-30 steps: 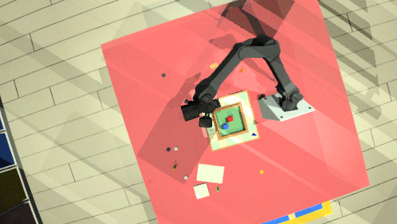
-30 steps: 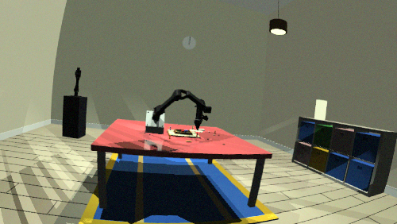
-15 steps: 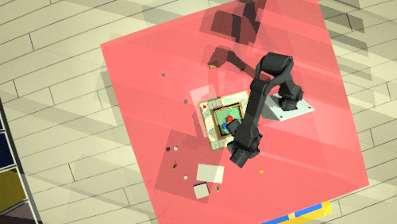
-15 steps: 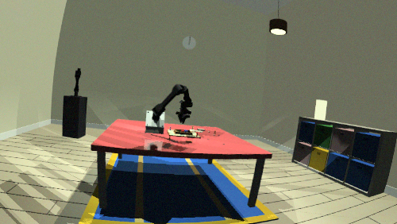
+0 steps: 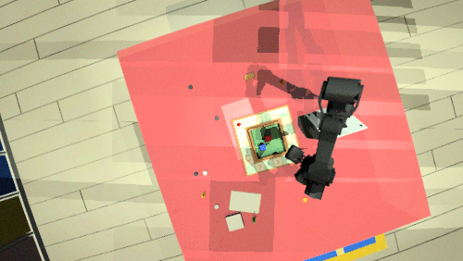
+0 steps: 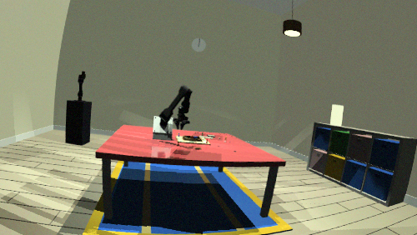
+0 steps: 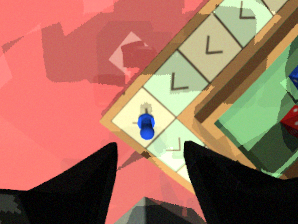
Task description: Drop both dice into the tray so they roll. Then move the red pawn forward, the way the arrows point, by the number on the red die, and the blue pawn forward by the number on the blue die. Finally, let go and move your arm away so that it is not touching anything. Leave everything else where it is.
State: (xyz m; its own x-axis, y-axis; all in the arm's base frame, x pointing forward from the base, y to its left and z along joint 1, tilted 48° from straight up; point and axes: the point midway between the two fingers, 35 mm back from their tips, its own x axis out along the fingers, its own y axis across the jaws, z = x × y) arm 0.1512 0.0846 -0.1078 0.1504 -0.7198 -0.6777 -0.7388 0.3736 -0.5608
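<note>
Right now the blue pawn is 5 cm below my gripper tip. From my gripper tip the other things lie so: red pawn (24 cm ahead, 20 cm to the right, 5 cm below); tan block (42 cm to the right, 15 cm ahead, 7 cm below); green tray (12 cm ahead, 10 cm to the right, 7 cm below).
</note>
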